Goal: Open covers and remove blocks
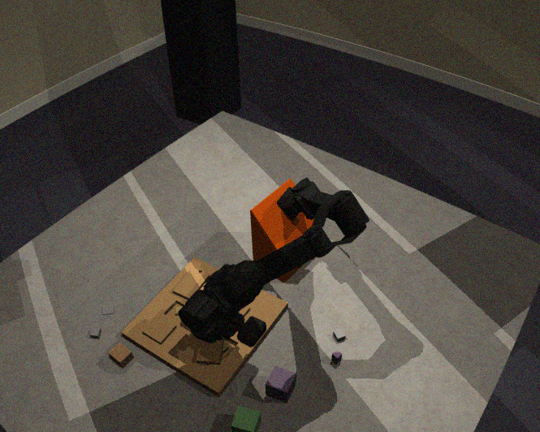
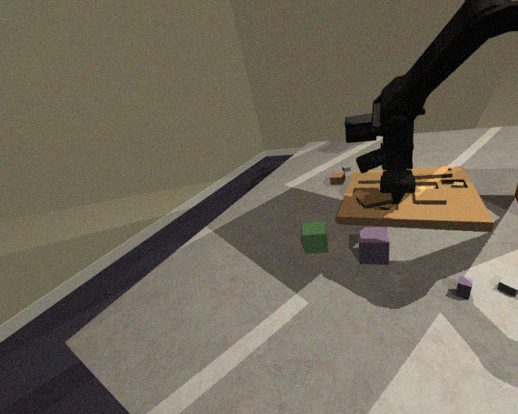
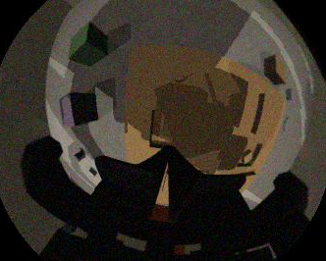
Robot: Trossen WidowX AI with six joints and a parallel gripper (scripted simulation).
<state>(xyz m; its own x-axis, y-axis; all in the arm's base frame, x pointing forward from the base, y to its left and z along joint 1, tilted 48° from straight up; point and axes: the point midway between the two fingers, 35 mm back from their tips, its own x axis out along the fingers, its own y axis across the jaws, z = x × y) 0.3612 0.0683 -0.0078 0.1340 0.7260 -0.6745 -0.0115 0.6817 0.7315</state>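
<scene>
My gripper tip is 10 mm past the tan puzzle board, 90 mm to the left of it and 10 mm above it. The rest, counted from my gripper tip: small purple block: 90 mm behind, 240 mm to the left, 10 mm below; green cube: 160 mm ahead, 160 mm to the left; purple cube: 40 mm ahead, 170 mm to the left.
</scene>
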